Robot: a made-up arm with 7 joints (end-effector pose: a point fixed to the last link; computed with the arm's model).
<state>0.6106 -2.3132 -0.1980 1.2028 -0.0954 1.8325 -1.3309</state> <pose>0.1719 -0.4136 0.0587 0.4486 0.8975 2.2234</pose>
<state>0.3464 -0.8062 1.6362 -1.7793 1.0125 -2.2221 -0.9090</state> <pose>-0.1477 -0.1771 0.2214 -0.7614 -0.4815 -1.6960</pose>
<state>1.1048 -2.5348 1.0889 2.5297 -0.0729 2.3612 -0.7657</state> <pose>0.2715 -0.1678 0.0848 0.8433 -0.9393 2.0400</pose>
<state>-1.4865 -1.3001 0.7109 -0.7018 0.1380 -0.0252 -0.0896</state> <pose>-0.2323 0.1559 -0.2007 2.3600 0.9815 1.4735</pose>
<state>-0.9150 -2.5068 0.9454 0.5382 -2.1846 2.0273 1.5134</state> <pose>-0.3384 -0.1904 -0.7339 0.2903 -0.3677 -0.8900</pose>
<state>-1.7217 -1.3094 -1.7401 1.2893 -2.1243 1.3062 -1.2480</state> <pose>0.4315 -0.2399 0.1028 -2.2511 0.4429 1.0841</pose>
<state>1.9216 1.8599 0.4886 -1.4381 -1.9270 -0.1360 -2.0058</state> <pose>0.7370 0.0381 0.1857 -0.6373 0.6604 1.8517</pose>
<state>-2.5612 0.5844 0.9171 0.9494 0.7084 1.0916 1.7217</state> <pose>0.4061 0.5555 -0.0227 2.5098 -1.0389 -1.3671</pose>
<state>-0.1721 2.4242 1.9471 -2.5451 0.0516 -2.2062 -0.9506</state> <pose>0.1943 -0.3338 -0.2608 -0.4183 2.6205 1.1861</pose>
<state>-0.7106 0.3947 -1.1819 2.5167 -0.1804 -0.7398 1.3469</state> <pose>-0.1382 -0.1477 -0.0983 -2.5235 0.6468 -1.6578</pose>
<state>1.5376 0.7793 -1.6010 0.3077 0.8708 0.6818 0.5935</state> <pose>0.1161 -0.4391 0.2591 -0.8659 -1.7823 -0.1520</pose>
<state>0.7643 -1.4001 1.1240 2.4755 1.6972 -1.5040 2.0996</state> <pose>0.1868 -0.3339 0.6312 1.5817 1.6844 -1.8319</pose>
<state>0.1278 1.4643 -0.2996 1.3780 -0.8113 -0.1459 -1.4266</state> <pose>-0.3148 -0.7261 0.2343 -1.0794 -0.7176 -0.5511</pose>
